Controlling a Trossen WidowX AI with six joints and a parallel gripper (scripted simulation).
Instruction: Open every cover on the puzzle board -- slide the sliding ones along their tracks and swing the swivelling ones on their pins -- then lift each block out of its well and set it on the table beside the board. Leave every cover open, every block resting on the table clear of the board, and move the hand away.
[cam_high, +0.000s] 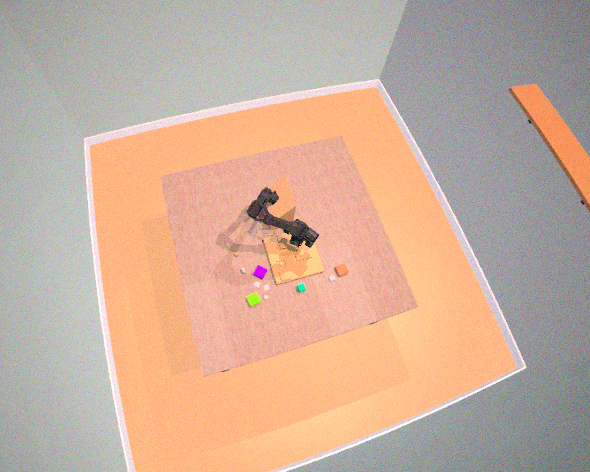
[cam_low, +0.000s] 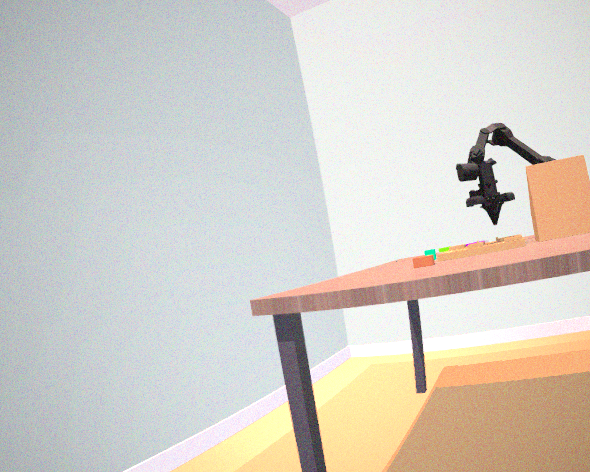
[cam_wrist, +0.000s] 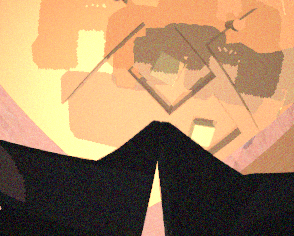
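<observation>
Right now my gripper tip is 25 cm short of the teal block, 9 cm to the left of it and 6 cm above it. From my gripper tip the other things lie so: orange block: 25 cm ahead, 17 cm to the left, 7 cm below; then lime green block: 21 cm ahead, 37 cm to the right, 7 cm below; then magenta block: 7 cm ahead, 27 cm to the right, 7 cm below.
</observation>
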